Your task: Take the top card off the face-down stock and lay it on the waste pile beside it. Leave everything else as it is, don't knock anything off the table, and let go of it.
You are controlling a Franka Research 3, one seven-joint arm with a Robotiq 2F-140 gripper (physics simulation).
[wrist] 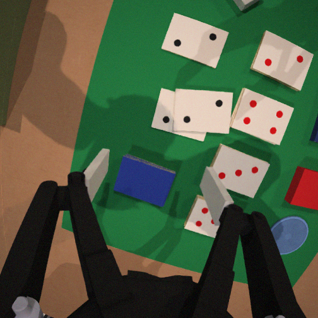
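The face-down stock [145,181] is a thick blue-backed stack on the green mat. Above it in the view, a white card with two black dots [202,107] lies rotated and shifted across another white card [163,112], whose left and lower edges show. A pile with three red dots [245,170] is to the right of the stock; which pile is the waste cannot be told for sure. My gripper [156,168] is open and empty, its fingers to the left and right of the stock as seen. The right finger partly hides a red-dotted card [198,218].
Other card piles show two black dots [195,41], two red dots [283,60] and four red dots [263,116]. A red block [304,188] and a translucent blue disc [291,235] are at the right. The green mat [115,85] ends at the wooden table [82,65].
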